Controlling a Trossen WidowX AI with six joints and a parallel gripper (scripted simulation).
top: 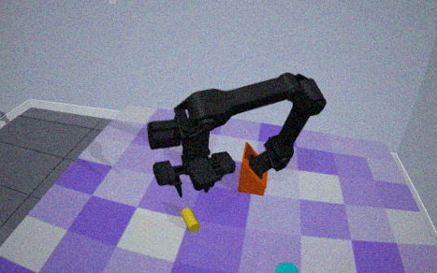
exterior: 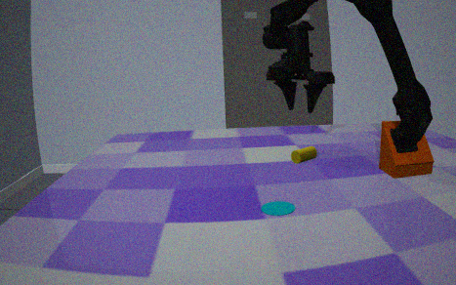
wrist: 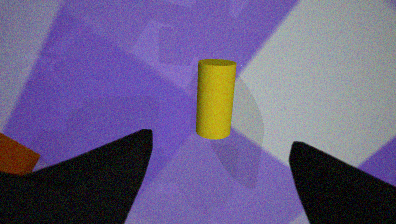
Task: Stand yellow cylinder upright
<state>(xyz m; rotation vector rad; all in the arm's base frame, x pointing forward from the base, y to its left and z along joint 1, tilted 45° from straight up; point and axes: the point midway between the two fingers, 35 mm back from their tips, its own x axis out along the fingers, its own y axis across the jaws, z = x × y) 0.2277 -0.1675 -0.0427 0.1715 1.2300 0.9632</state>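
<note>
The yellow cylinder is 1 cm behind my gripper tip, 1 cm to the right of it and 11 cm below it. Round my gripper tip: cyan circle 11 cm ahead, 27 cm to the left, 13 cm below.
</note>
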